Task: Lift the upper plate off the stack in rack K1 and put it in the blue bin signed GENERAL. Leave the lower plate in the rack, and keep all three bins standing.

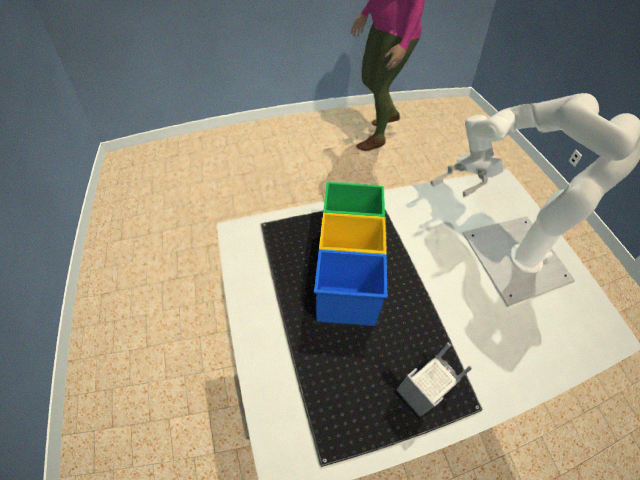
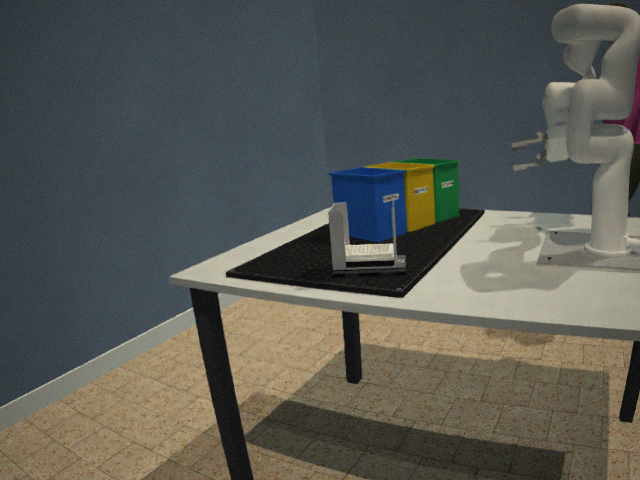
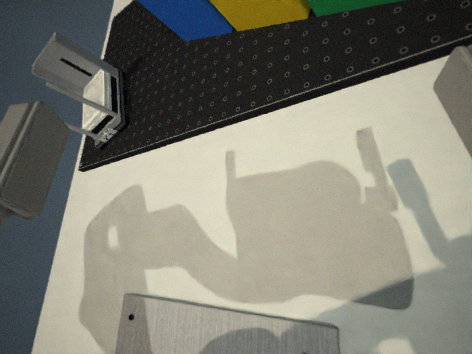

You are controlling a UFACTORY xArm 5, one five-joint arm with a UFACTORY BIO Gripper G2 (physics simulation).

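Places are measured from the arm's base along level axes (x ahead, y left, z up), in centimetres.
Pixels of known places: hand at its tool point: [image 1: 452, 186] [image 2: 519, 157] [image 3: 238, 136]; arm's base at its link origin: [image 1: 526, 259] [image 2: 607, 250].
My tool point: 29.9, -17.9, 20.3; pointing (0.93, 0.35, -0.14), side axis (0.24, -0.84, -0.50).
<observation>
For each thing: its middle in the pictures, then the offset to it from my tool point, as dx, dy, dz. Level surfaces: height alone.
- Rack K1 at the middle of its body: [image 2: 369, 237] [image 3: 80, 94] [image 1: 435, 378] +19.2, +54.3, -12.7
- white upper plate at the middle of its body: [image 2: 365, 252] [image 3: 96, 98] [image 1: 429, 384] +20.1, +54.8, -16.0
- blue bin at the middle of its body: [image 1: 349, 290] [image 2: 369, 202] +37.1, +26.6, -11.0
- yellow bin at the middle of its body: [image 1: 351, 251] [image 2: 400, 195] +34.4, +13.6, -11.0
- green bin at the middle of its body: [image 1: 352, 218] [image 2: 427, 188] +31.7, +0.6, -11.0
- black mat at its surface level: dz -20.0
- white table at its surface level: dz -21.3
Rack K1 [image 1: 417, 396] [image 2: 338, 237] [image 3: 55, 50] is grey, with a tall slotted back panel and two thin posts. It stands at the near end of the black mat. The white upper plate [image 1: 435, 379] [image 2: 369, 251] [image 3: 100, 95] lies flat in it; the lower plate cannot be told apart. The blue bin [image 1: 348, 308] [image 2: 361, 206] [image 3: 187, 20] stands upright, its sign too blurred to read. The yellow bin [image 1: 353, 232] [image 2: 419, 206] [image 3: 265, 15] and green bin [image 1: 354, 198] [image 2: 447, 201] [image 3: 360, 5] stand beyond it. My gripper [image 1: 449, 188] [image 2: 513, 157] is open and empty, high above the table, far from the rack.
The bins stand close together in a row on the black mat [image 1: 361, 413] [image 2: 289, 263] [image 3: 200, 75], which lies on the white table [image 1: 237, 310] [image 2: 439, 289]. The arm stands on a metal base plate [image 1: 491, 253] [image 3: 225, 315]. A person [image 1: 379, 67] in pink stands beyond the table.
</observation>
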